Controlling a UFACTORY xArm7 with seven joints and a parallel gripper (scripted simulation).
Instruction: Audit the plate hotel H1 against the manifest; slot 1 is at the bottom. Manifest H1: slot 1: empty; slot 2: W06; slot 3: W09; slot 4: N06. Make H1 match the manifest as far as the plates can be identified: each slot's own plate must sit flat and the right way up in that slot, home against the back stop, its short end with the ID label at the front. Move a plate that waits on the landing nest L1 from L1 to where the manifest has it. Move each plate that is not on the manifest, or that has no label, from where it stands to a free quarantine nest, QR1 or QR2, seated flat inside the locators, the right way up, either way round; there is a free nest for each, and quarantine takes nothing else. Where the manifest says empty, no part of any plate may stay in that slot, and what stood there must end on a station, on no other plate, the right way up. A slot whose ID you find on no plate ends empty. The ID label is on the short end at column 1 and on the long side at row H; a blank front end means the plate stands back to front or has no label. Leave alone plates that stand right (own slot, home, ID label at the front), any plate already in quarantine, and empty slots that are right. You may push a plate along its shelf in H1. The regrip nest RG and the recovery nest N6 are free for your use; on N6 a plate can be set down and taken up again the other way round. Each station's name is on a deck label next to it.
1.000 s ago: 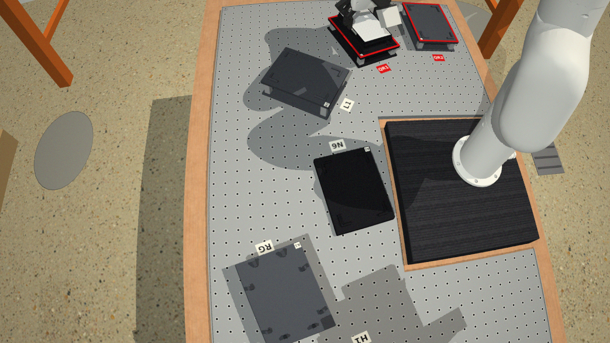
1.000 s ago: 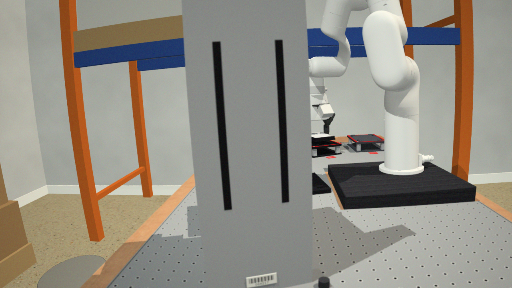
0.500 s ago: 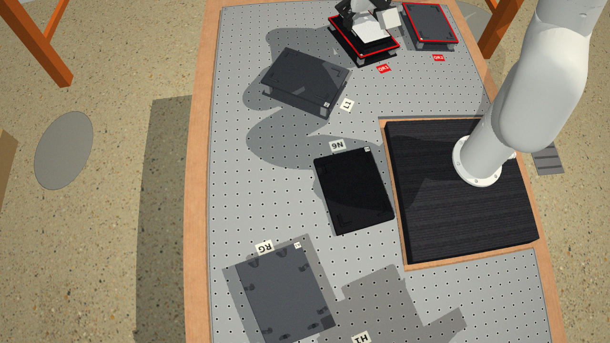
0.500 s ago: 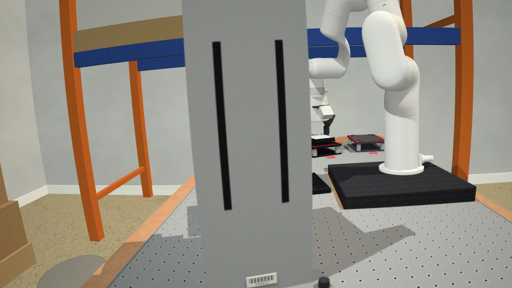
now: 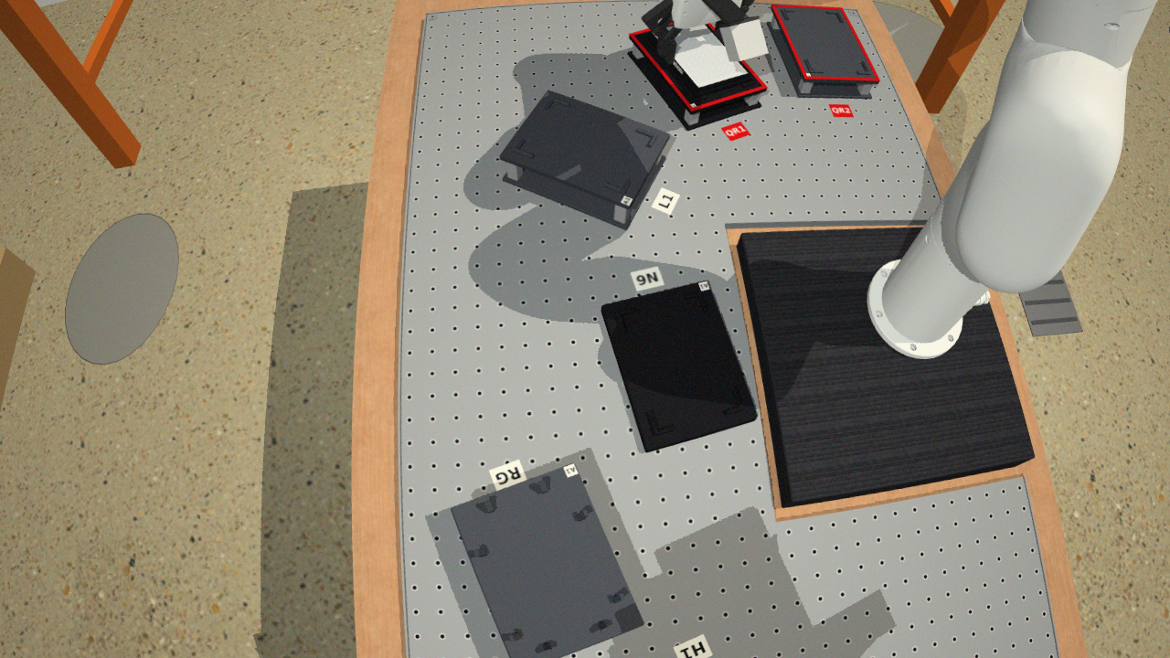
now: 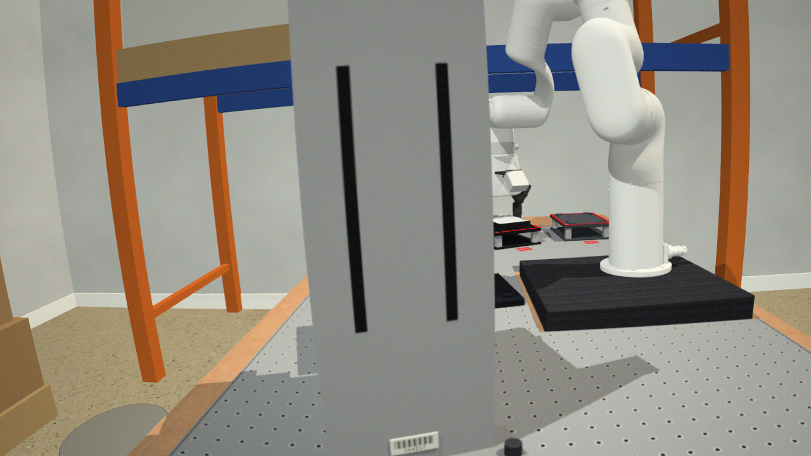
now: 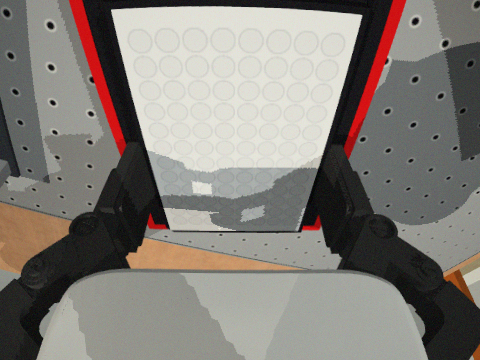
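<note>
Now: the white well plate 1 cm to the left of my hand and 1 cm below it. From my hand the other things lie so: landing nest L1 (18 cm ahead, 14 cm to the left, 1 cm below); quarantine nest QR1 (1 cm to the left, 2 cm below); quarantine nest QR2 (21 cm behind, 2 cm to the right, 2 cm below).
</note>
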